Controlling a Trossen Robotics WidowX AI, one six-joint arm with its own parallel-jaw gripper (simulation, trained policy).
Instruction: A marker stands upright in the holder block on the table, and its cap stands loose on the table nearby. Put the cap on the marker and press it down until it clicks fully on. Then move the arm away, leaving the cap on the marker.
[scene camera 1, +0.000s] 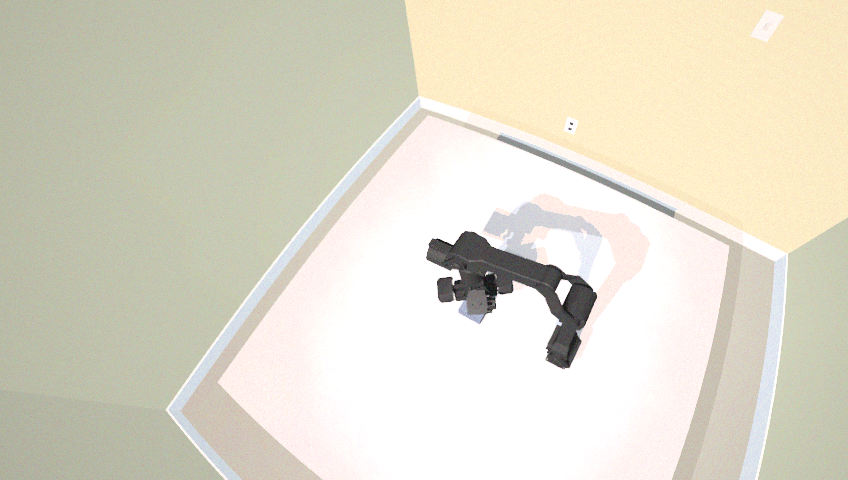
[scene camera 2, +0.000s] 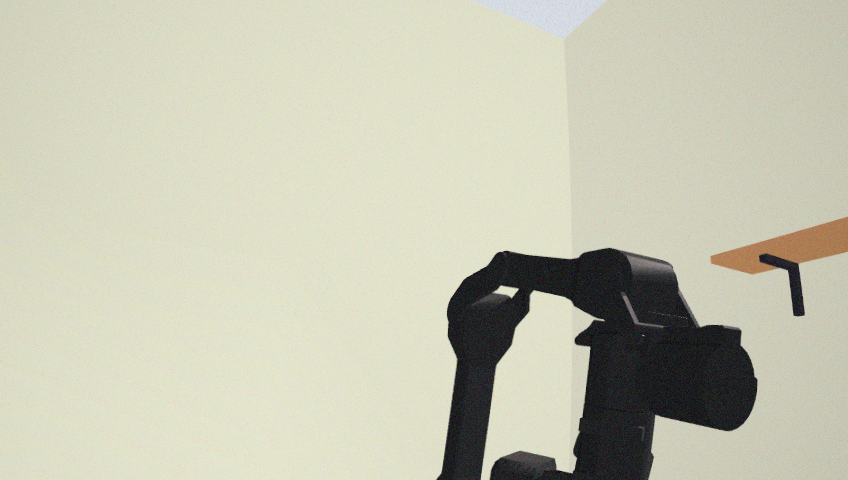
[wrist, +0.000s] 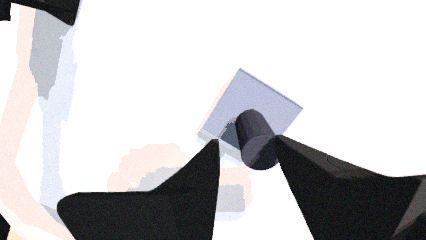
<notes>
In view: my gripper (scene camera 1: 478, 298) and a dark cylindrical cap (wrist: 255, 136).
My gripper is seen too in the wrist view (wrist: 246, 143). Scene camera 1 does not show the dark cylindrical cap, which is hidden by my gripper. Scene camera 2 does not show the dark cylindrical cap: it is out of frame.
</notes>
